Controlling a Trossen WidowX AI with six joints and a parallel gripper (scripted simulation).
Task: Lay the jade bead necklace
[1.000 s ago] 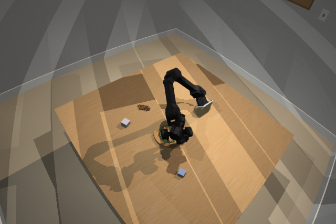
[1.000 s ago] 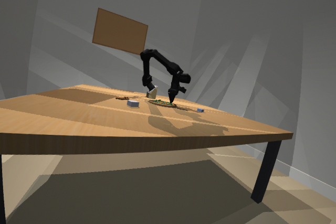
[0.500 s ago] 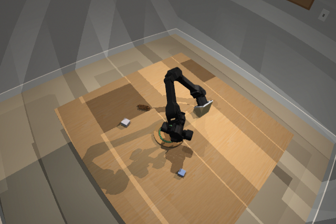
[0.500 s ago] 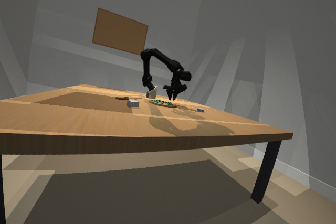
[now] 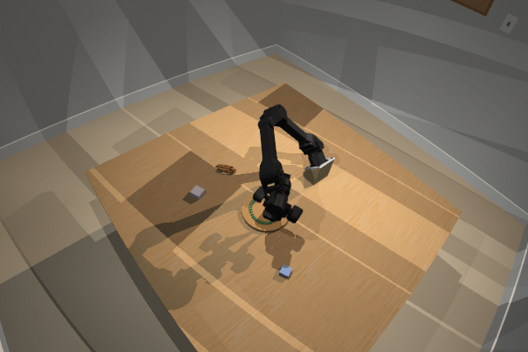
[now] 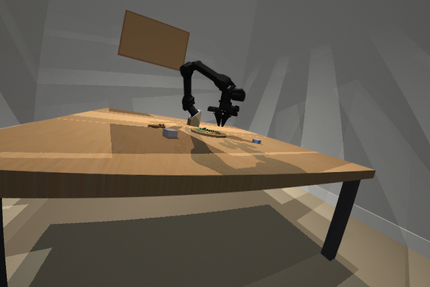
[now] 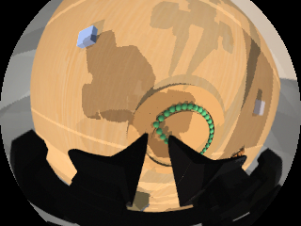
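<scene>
Right now my gripper tip is 10 mm past the round wooden bead board, 60 mm to the left of it and 40 mm above it. From my gripper tip the other things lie so: blue block 90 mm ahead, 200 mm to the left, 40 mm below; pale grey block 200 mm ahead, 280 mm to the right, 40 mm below.
</scene>
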